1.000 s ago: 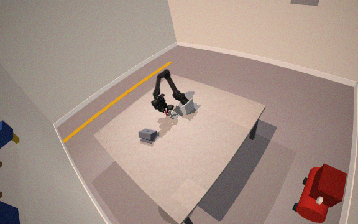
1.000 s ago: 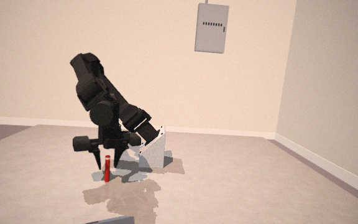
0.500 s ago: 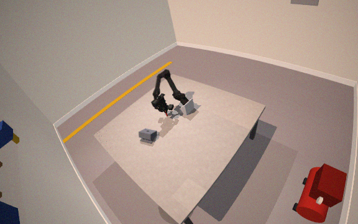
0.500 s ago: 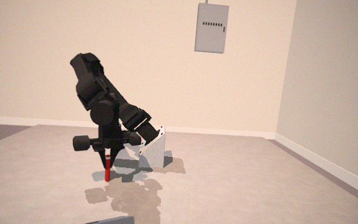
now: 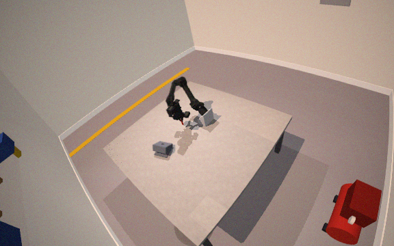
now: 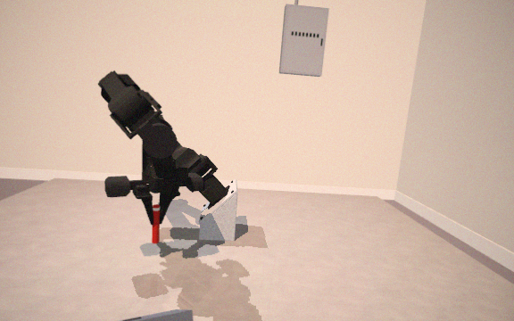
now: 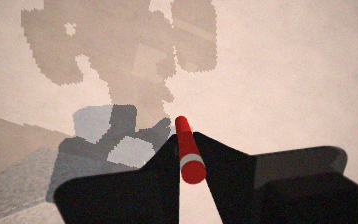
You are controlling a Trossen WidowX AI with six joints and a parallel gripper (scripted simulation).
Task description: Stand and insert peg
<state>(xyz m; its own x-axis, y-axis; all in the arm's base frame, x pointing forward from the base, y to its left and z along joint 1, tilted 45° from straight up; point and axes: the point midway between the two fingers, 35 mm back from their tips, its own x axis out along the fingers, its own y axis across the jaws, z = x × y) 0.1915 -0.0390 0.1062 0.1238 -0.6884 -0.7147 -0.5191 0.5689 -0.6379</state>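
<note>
My gripper tip is 280 mm short of the grey sloped panel, 70 mm to the right of it and 40 mm above it. From my gripper tip the other things lie so: red peg 20 mm above.
</note>
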